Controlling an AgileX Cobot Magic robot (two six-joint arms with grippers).
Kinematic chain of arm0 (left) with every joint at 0, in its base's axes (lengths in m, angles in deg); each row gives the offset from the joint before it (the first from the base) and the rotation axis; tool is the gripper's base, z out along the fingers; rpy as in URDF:
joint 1: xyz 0 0 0.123 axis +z
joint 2: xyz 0 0 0 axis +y
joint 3: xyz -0.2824 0 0.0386 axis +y
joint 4: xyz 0.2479 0 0.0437 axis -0.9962 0 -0.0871
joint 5: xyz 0 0 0 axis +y
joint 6: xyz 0.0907 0 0.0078 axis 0.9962 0 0.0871
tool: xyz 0 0 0 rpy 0 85 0
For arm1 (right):
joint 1: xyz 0 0 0.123 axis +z
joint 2: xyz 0 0 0 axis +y
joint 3: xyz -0.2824 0 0.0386 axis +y
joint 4: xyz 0.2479 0 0.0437 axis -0.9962 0 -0.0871
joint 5: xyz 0 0 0 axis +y
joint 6: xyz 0.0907 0 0.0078 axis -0.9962 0 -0.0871
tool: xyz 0 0 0 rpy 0 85 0
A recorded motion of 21 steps. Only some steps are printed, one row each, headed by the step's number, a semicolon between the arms.
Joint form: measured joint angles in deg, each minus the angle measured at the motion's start. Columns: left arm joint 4, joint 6, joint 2, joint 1, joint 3, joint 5; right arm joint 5, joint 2, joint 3, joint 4, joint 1, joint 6.
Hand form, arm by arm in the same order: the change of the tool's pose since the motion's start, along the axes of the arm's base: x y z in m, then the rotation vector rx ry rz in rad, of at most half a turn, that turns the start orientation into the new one. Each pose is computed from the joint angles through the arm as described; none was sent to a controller.
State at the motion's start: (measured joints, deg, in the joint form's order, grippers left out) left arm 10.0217 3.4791 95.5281 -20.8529 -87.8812 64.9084; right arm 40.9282 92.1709 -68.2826 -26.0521 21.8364 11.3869
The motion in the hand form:
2: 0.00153 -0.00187 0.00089 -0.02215 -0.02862 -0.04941; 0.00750 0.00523 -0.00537 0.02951 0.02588 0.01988
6: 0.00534 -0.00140 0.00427 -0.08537 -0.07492 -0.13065; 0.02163 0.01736 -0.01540 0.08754 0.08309 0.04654
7: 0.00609 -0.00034 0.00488 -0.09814 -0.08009 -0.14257; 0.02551 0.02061 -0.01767 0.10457 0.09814 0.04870
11: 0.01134 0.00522 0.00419 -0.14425 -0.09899 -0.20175; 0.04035 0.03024 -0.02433 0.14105 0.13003 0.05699
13: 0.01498 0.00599 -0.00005 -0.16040 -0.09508 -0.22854; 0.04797 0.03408 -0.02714 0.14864 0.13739 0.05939
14: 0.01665 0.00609 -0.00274 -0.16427 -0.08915 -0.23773; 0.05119 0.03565 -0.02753 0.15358 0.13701 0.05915
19: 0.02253 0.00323 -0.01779 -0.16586 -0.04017 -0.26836; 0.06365 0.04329 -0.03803 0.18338 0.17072 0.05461
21: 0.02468 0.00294 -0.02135 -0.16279 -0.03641 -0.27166; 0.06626 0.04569 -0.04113 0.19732 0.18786 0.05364
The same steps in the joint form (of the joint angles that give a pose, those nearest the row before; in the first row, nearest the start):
2: 2.14 3.85 0.00 0.26 0.12 -1.46; 0.88 2.32 -1.48 -3.63 -0.30 2.81
6: 8.03 11.79 0.00 1.77 0.12 -3.39; 3.01 6.95 -4.85 -9.48 -0.38 6.07
7: 9.27 13.25 0.00 2.23 0.12 -3.48; 3.53 8.15 -5.84 -10.87 -0.38 6.49
11: 14.48 20.30 0.55 4.41 0.12 -3.51; 5.01 12.24 -9.75 -13.72 -0.38 7.34
13: 16.54 23.15 1.40 5.11 0.12 -3.31; 5.52 14.14 -11.80 -14.19 -0.38 7.34
14: 17.15 24.06 1.87 5.33 0.12 -3.14; 5.61 14.84 -12.69 -14.45 -0.38 7.34
19: 18.25 26.02 4.24 5.42 0.12 -1.95; 6.43 18.59 -15.72 -16.71 -0.38 7.47
21: 18.25 26.41 4.80 5.46 0.12 -2.15; 6.98 19.60 -16.47 -17.73 -0.38 7.47

